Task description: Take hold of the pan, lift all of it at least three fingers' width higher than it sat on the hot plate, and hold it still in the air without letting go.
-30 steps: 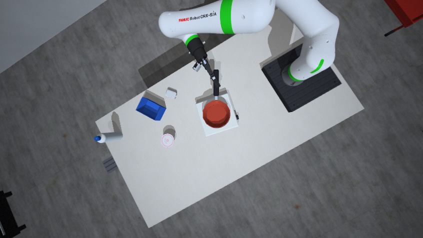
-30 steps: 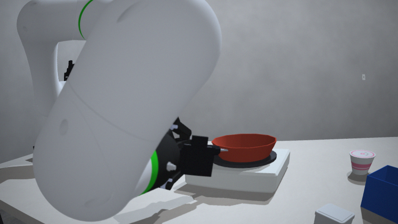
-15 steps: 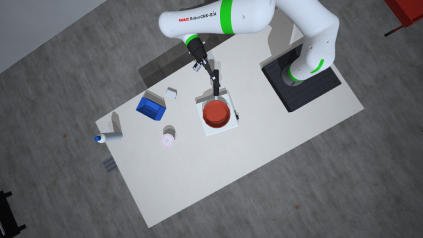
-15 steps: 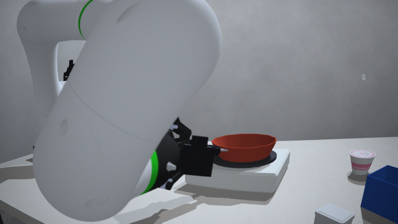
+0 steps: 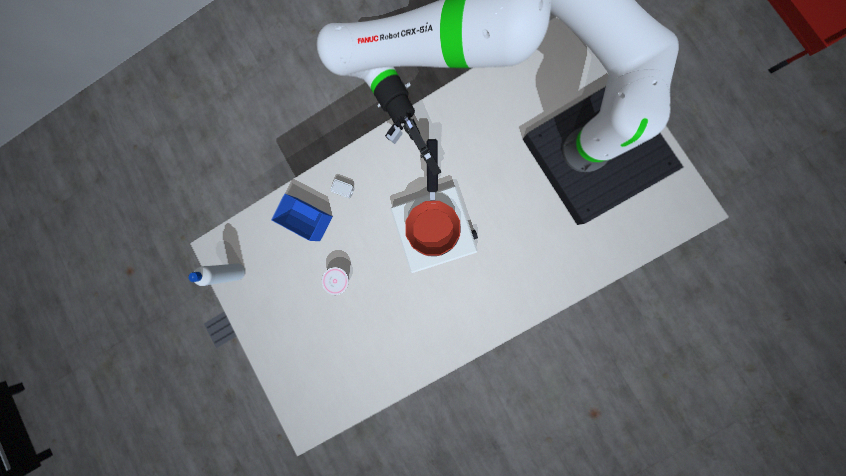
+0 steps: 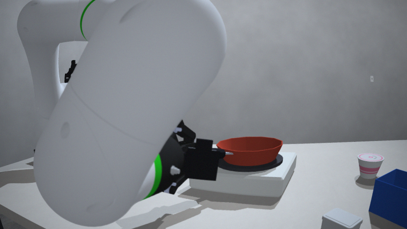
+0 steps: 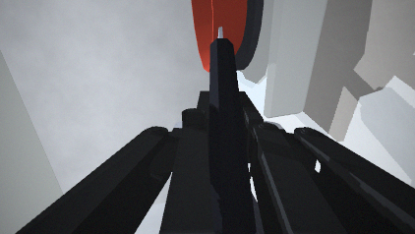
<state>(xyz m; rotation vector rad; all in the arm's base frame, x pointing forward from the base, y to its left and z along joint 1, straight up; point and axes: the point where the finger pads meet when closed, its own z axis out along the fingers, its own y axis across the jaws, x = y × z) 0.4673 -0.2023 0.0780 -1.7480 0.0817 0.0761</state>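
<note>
Now: the red pan 70 mm ahead of my hand, 120 mm to the left of it and 30 mm below it. From my hand the other things lie so: small white box: 310 mm ahead, 130 mm to the right, 110 mm below; then blue bin: 490 mm ahead, 110 mm to the right, 100 mm below; then white hot plate: 80 mm ahead, 180 mm to the left, 90 mm below.
</note>
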